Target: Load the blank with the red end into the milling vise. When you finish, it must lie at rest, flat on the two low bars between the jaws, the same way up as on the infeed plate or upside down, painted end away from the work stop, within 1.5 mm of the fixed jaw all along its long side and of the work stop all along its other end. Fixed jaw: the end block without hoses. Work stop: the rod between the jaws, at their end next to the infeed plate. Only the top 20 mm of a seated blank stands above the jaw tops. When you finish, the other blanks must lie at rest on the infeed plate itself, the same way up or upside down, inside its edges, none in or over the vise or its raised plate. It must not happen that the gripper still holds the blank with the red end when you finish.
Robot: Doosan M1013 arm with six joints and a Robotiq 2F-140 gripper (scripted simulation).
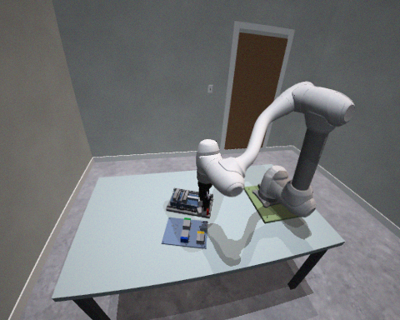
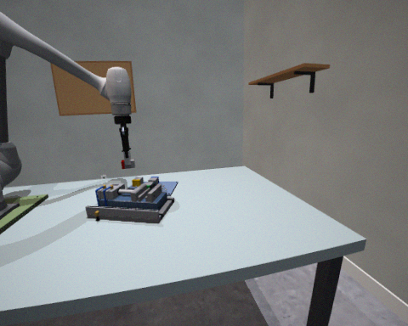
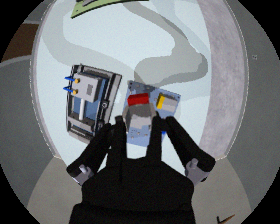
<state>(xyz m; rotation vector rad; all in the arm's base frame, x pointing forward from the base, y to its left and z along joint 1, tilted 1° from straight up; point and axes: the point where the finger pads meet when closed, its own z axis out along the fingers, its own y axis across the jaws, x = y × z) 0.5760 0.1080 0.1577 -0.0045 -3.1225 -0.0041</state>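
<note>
My gripper is now 30 mm above the red-ended blank. Round my hand: blue-ended blank (160 mm below, 120 mm ahead, 50 mm to the left); green-ended blank (160 mm below, 80 mm ahead, 30 mm to the right); yellow-ended blank (160 mm below, 80 mm to the left, 30 mm ahead).
</note>
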